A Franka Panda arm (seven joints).
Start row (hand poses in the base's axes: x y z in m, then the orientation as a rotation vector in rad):
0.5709, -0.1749, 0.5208, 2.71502, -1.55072, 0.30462
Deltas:
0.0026, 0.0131, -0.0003, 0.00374, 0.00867, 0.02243
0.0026, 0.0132, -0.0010, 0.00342, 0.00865, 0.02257
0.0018, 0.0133, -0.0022, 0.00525, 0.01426, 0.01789
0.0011, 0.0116, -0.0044, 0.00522, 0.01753, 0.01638
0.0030, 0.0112, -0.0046, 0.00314, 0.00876, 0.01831
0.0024, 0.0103, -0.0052, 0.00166, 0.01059, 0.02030
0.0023, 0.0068, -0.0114, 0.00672, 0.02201, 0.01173
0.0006, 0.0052, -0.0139, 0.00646, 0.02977, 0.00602
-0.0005, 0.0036, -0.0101, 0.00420, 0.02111, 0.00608
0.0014, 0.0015, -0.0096, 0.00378, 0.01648, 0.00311
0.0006, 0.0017, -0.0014, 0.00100, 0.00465, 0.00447
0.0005, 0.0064, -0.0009, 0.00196, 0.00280, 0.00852
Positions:
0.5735, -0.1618, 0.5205, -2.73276, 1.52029, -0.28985
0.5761, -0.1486, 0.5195, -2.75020, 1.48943, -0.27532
0.5779, -0.1353, 0.5173, -2.76581, 1.46575, -0.25180
0.5790, -0.1237, 0.5129, 2.78007, -1.44380, 0.22372
0.5820, -0.1125, 0.5083, 2.79417, -1.41864, 0.20928
0.5844, -0.1022, 0.5031, 2.80775, -1.38949, 0.19319
0.5867, -0.0954, 0.4917, 2.81511, -1.37219, 0.15748
0.5873, -0.0902, 0.4778, 2.81509, -1.36093, 0.11091
0.5868, -0.0866, 0.4677, 2.81564, -1.35009, 0.07827
0.5882, -0.0851, 0.4581, 2.81510, -1.34404, 0.05250
0.5888, -0.0834, 0.4567, 2.81732, -1.33726, 0.04534
0.5893, -0.0770, 0.4558, 2.82370, -1.32553, 0.04024

